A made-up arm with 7 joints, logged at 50 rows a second.
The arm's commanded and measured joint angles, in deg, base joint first. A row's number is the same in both.
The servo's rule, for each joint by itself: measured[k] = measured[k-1] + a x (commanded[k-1-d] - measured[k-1]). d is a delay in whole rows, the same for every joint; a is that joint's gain. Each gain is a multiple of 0.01, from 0.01 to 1. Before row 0 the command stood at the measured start. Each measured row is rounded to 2 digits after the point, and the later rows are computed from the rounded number. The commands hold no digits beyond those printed.
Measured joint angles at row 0:
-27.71, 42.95, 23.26, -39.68, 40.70, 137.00, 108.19
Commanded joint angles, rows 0 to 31:
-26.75, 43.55, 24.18, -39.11, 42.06, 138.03, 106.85
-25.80, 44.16, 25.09, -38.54, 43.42, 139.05, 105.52
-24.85, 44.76, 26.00, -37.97, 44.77, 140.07, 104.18
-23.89, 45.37, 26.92, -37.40, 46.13, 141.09, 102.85
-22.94, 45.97, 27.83, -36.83, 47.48, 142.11, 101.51
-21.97, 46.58, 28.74, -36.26, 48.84, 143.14, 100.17
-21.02, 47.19, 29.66, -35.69, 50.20, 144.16, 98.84
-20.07, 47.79, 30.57, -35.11, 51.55, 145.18, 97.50
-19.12, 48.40, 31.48, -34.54, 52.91, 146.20, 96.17
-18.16, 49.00, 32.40, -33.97, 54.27, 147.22, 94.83
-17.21, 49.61, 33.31, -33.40, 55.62, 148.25, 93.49
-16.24, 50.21, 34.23, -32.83, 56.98, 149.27, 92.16
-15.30, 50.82, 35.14, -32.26, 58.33, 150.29, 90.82
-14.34, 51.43, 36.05, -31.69, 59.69, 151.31, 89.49
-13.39, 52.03, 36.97, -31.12, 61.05, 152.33, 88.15
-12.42, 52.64, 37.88, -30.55, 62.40, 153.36, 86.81
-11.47, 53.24, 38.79, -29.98, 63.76, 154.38, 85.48
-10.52, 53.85, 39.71, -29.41, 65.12, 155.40, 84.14
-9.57, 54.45, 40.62, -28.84, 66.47, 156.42, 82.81
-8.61, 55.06, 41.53, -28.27, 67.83, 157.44, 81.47
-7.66, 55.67, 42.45, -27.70, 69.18, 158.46, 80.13
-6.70, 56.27, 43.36, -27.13, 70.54, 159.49, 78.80
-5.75, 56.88, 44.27, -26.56, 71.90, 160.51, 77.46
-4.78, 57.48, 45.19, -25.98, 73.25, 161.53, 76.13
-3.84, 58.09, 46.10, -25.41, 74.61, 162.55, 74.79
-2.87, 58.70, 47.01, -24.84, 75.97, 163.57, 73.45
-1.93, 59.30, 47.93, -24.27, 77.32, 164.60, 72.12
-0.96, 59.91, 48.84, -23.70, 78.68, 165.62, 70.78
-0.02, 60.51, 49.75, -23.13, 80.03, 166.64, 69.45
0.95, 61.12, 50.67, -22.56, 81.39, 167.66, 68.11
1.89, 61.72, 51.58, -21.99, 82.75, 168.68, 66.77
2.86, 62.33, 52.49, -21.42, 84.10, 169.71, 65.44
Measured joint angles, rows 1 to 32:
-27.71, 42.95, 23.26, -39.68, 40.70, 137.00, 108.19
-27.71, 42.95, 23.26, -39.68, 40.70, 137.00, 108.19
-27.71, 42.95, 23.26, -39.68, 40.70, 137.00, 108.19
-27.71, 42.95, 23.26, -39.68, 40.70, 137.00, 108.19
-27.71, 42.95, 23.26, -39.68, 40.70, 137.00, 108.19
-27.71, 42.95, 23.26, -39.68, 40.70, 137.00, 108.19
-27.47, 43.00, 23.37, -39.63, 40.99, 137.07, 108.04
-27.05, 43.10, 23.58, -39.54, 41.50, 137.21, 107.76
-26.50, 43.25, 23.87, -39.41, 42.19, 137.41, 107.37
-25.85, 43.44, 24.24, -39.25, 43.02, 137.67, 106.87
-25.12, 43.67, 24.67, -39.06, 43.96, 137.98, 106.28
-24.33, 43.93, 25.16, -38.84, 44.98, 138.34, 105.61
-23.50, 44.22, 25.70, -38.59, 46.08, 138.75, 104.87
-22.64, 44.54, 26.28, -38.31, 47.23, 139.20, 104.06
-21.76, 44.89, 26.90, -38.01, 48.42, 139.69, 103.19
-20.86, 45.26, 27.56, -37.69, 49.65, 140.22, 102.27
-19.95, 45.65, 28.25, -37.35, 50.90, 140.78, 101.30
-19.02, 46.06, 28.97, -36.99, 52.18, 141.37, 100.29
-18.09, 46.49, 29.71, -36.61, 53.47, 141.99, 99.25
-17.15, 46.93, 30.47, -36.22, 54.78, 142.64, 98.18
-16.21, 47.39, 31.25, -35.81, 56.10, 143.32, 97.08
-15.26, 47.86, 32.05, -35.39, 57.42, 144.02, 95.95
-14.31, 48.34, 32.86, -34.96, 58.75, 144.75, 94.80
-13.36, 48.84, 33.68, -34.52, 60.09, 145.50, 93.63
-12.41, 49.34, 34.51, -34.07, 61.43, 146.26, 92.44
-11.46, 49.85, 35.35, -33.61, 62.77, 147.04, 91.23
-10.51, 50.37, 36.20, -33.14, 64.12, 147.84, 90.01
-9.56, 50.90, 37.06, -32.66, 65.47, 148.66, 88.78
-8.61, 51.44, 37.93, -32.17, 66.82, 149.49, 87.53
-7.65, 51.98, 38.80, -31.67, 68.17, 150.33, 86.28
-6.70, 52.53, 39.68, -31.17, 69.52, 151.19, 85.02
-5.74, 53.09, 40.56, -30.66, 70.87, 152.06, 83.75
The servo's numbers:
d 6
a 0.25 0.09 0.12 0.08 0.21 0.07 0.11

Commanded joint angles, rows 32 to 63:
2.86, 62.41, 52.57, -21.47, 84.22, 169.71, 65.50
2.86, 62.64, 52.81, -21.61, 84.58, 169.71, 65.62
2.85, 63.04, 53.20, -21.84, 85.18, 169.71, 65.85
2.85, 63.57, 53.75, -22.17, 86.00, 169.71, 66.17
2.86, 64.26, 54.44, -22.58, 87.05, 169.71, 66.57
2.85, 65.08, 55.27, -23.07, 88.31, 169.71, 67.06
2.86, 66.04, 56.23, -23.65, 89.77, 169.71, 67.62
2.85, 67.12, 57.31, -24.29, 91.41, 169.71, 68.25
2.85, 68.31, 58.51, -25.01, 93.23, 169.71, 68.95
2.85, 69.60, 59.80, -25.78, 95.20, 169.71, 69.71
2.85, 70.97, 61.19, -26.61, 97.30, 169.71, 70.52
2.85, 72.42, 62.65, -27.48, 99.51, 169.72, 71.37
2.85, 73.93, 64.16, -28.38, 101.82, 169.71, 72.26
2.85, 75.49, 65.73, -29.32, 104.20, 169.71, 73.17
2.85, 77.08, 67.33, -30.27, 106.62, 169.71, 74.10
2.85, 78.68, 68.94, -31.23, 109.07, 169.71, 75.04
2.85, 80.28, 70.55, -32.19, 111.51, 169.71, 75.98
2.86, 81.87, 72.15, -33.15, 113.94, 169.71, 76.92
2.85, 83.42, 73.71, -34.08, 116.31, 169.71, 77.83
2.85, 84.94, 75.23, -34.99, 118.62, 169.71, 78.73
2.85, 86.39, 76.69, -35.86, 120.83, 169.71, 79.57
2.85, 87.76, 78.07, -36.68, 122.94, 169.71, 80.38
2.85, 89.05, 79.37, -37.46, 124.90, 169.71, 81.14
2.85, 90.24, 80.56, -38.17, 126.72, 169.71, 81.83
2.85, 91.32, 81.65, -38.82, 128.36, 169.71, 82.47
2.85, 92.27, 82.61, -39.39, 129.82, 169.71, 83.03
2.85, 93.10, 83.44, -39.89, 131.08, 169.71, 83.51
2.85, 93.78, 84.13, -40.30, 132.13, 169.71, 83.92
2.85, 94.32, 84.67, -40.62, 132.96, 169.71, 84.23
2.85, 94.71, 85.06, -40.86, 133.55, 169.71, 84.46
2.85, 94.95, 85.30, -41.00, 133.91, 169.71, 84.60
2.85, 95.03, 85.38, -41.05, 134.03, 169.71, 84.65
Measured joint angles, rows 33 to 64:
-4.79, 53.65, 41.44, -30.15, 72.22, 152.94, 82.47
-3.83, 54.21, 42.33, -29.63, 73.58, 153.83, 81.18
-2.88, 54.78, 43.22, -29.11, 74.93, 154.73, 79.89
-1.92, 55.35, 44.11, -28.59, 76.29, 155.64, 78.59
-0.97, 55.92, 45.01, -28.06, 77.65, 156.55, 77.29
-0.01, 56.50, 45.91, -27.53, 79.00, 157.47, 75.99
0.71, 57.03, 46.71, -27.05, 80.10, 158.33, 74.84
1.25, 57.53, 47.44, -26.61, 81.04, 159.13, 73.83
1.65, 58.03, 48.13, -26.23, 81.91, 159.87, 72.95
1.95, 58.53, 48.80, -25.91, 82.77, 160.56, 72.20
2.18, 59.05, 49.48, -25.64, 83.67, 161.20, 71.58
2.35, 59.59, 50.17, -25.43, 84.64, 161.80, 71.08
2.48, 60.17, 50.90, -25.29, 85.72, 162.35, 70.70
2.57, 60.80, 51.67, -25.21, 86.91, 162.87, 70.43
2.64, 61.48, 52.49, -25.19, 88.24, 163.35, 70.27
2.69, 62.21, 53.37, -25.24, 89.70, 163.80, 70.21
2.73, 63.00, 54.31, -25.35, 91.30, 164.21, 70.24
2.76, 63.85, 55.31, -25.52, 93.02, 164.60, 70.36
2.78, 64.76, 56.37, -25.75, 94.87, 164.96, 70.57
2.80, 65.73, 57.49, -26.04, 96.83, 165.29, 70.86
2.81, 66.75, 58.67, -26.38, 98.89, 165.60, 71.22
2.82, 67.82, 59.90, -26.77, 101.03, 165.89, 71.64
2.83, 68.94, 61.18, -27.20, 103.23, 166.16, 72.12
2.84, 70.10, 62.50, -27.68, 105.48, 166.41, 72.65
2.84, 71.30, 63.85, -28.19, 107.75, 166.64, 73.22
2.84, 72.53, 65.22, -28.73, 110.03, 166.85, 73.83
2.84, 73.78, 66.60, -29.30, 112.30, 167.05, 74.46
2.84, 75.04, 67.98, -29.89, 114.53, 167.24, 75.11
2.84, 76.30, 69.35, -30.50, 116.71, 167.41, 75.77
2.84, 77.55, 70.70, -31.11, 118.81, 167.57, 76.44
2.84, 78.79, 72.01, -31.73, 120.82, 167.72, 77.10
2.84, 80.00, 73.28, -32.34, 122.71, 167.86, 77.75

